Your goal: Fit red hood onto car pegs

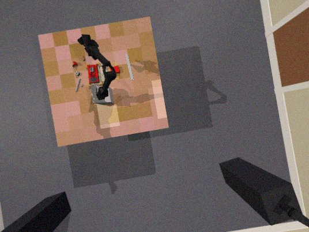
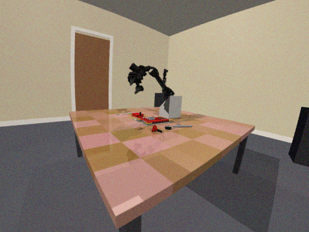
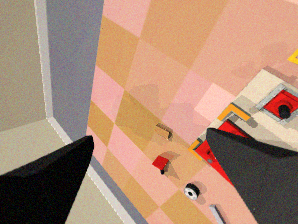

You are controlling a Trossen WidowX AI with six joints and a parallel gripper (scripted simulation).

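My gripper tip is 22 cm above the red hood, 16 cm past it and 12 cm to the left of it. From my gripper tip the other things lie so: grey rod: 34 cm to the left, 24 cm below, 18 cm behind; black ring: 30 cm to the left, 23 cm below, 6 cm behind; long grey bar: 29 cm to the right, 24 cm below, 18 cm behind.
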